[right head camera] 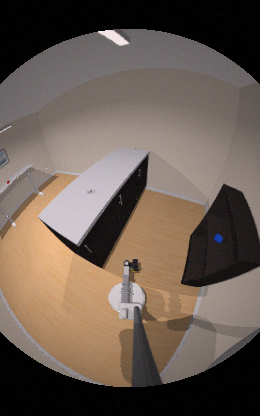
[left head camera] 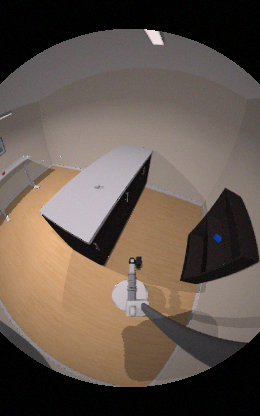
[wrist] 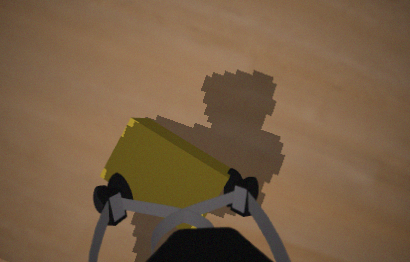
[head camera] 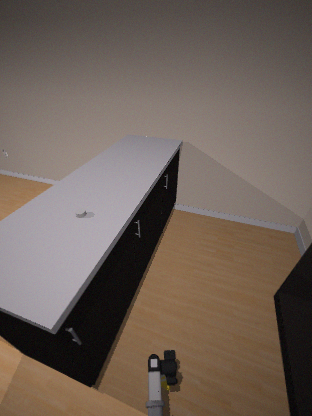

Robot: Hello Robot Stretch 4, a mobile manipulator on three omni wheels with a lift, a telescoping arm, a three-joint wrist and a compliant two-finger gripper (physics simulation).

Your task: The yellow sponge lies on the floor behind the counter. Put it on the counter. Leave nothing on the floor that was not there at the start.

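Places are measured from the robot's base along level axes (x ahead, y left, z up), in millimetres.
Where they show: gripper, fingertip midpoint: (right head camera: 132, 269) (left head camera: 134, 266) (wrist: 176, 187) (head camera: 164, 382).
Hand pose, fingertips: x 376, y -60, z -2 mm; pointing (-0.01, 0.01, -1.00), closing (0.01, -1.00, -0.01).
Observation:
Each offset is from my fingertips to the centre of the thing. "pt": to the spot under its first point. Level surfaces: height alone.
The yellow sponge {16 mm ahead, 7 mm left, 3 mm up} (wrist: 160, 165) (head camera: 165, 385) is between the two fingertips in the wrist view, set at a slant, with a fingertip against each end. My gripper (wrist: 176, 187) is shut on it, low over the floor. Whether the sponge's underside touches the floor cannot be told. In the head view the gripper (head camera: 170, 367) points down beside the near end of the counter, on its drawer side, and hides most of the sponge. The counter {884 mm up} (head camera: 100, 180) (left head camera: 110, 170) (right head camera: 107, 170) has a white top and black sides with handles.
A small pale object {515 mm ahead, 418 mm left, 897 mm up} (head camera: 81, 213) (left head camera: 98, 187) (right head camera: 91, 191) stands on the counter top. A dark shelf unit {pt 299 mm back, 783 mm right, 844 mm up} (left head camera: 235, 267) (right head camera: 235, 272) with a blue block {110 mm ahead, 918 mm right, 609 mm up} (left head camera: 217, 238) (right head camera: 218, 238) in it stands to the right. A white table with a red thing (left head camera: 3, 173) (right head camera: 8, 182) is far left.

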